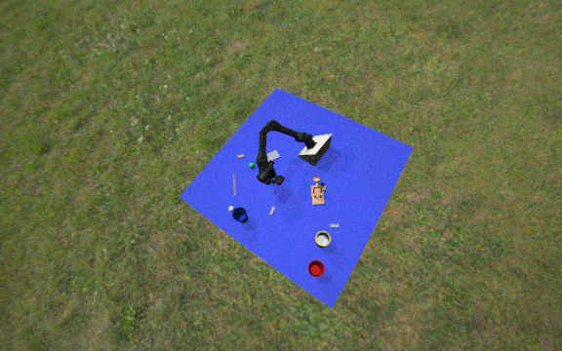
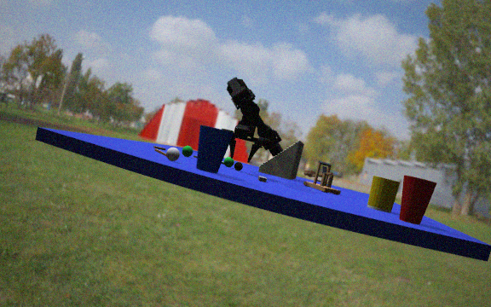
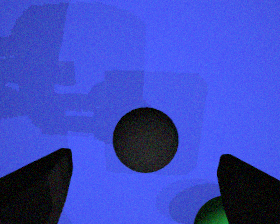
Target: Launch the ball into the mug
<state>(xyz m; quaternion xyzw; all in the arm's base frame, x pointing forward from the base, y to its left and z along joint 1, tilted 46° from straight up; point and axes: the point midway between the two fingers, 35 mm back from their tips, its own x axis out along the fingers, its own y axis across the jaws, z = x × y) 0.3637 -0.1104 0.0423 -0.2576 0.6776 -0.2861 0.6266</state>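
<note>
Now: the dark round ball 20 mm below my gripper tip. Round my gripper tip: grey plate: 160 mm behind, 150 mm to the right, 30 mm below; then thin stick: 170 mm ahead, 240 mm to the right, 30 mm below; then blue mug: 340 mm ahead, 20 mm to the right, 10 mm below.
</note>
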